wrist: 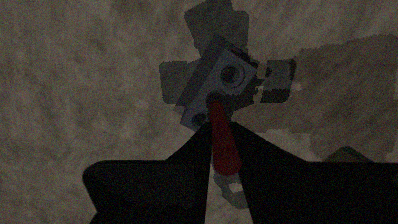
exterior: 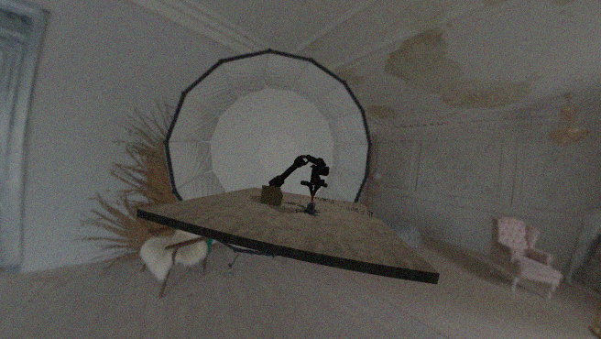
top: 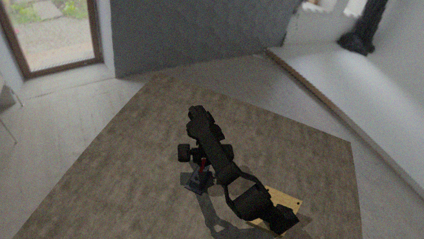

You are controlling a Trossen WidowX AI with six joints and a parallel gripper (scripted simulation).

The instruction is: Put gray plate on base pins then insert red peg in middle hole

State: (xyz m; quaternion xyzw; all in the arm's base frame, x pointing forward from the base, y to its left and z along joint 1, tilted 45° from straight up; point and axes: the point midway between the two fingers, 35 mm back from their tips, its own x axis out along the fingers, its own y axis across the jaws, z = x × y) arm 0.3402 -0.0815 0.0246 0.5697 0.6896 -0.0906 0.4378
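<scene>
Right now my gripper tip is 70 mm above the gray plate. Round my gripper tip: red peg (right at my gripper tip).
</scene>
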